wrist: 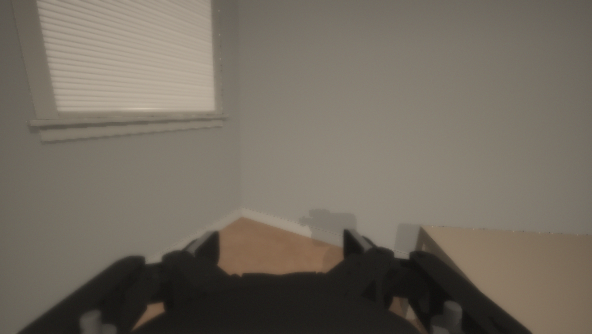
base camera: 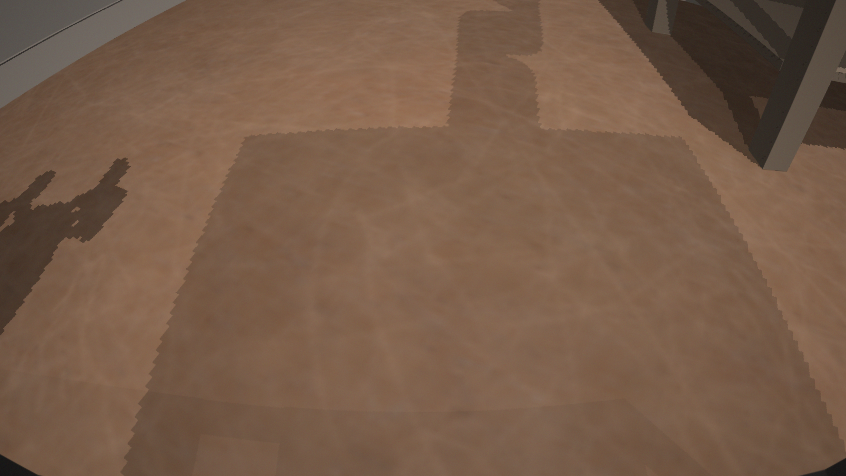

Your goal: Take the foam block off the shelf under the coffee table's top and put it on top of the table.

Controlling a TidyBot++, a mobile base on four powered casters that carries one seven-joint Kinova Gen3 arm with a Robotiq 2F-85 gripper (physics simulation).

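Places are measured from the arm's base along level axes (x ahead, y left, z up), in millimetres.
Pixels of known places: gripper, fingertip midpoint: (wrist: 281,244).
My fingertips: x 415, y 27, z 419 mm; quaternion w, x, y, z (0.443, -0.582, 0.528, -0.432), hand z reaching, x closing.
For each thing: its middle in the pictures, then the offset to it from my fingertips. "pt": a spot on its surface instead. Level surfaces: height alone.
- second leg at a spot on its surface: (base camera: 661,17) pt dx +666, dy -543, dz -776 mm
- light tan table top at a spot on its surface: (wrist: 530,275) pt dx +431, dy -727, dz -365 mm
- brown floor at its surface level: dz -815 mm
- window with blinds, surface spot: (wrist: 132,55) pt dx +910, dy +750, dz +281 mm
The coffee table shows in part at the upper right of the base camera view, where its near leg (base camera: 795,100) stands on the floor, with a second leg (base camera: 661,17) farther back. In the wrist view the light tan table top (wrist: 530,275) shows at the lower right. My gripper (wrist: 281,244) is open and empty, pointing toward the room corner, with the table top to its right. The foam block does not show in either view.
The brown floor (base camera: 366,71) (wrist: 275,250) bears several shadows. A white baseboard (base camera: 88,50) runs along the wall at the upper left. In the wrist view, a window with blinds (wrist: 132,55) is at the upper left, beside the corner of two grey walls (wrist: 400,110).
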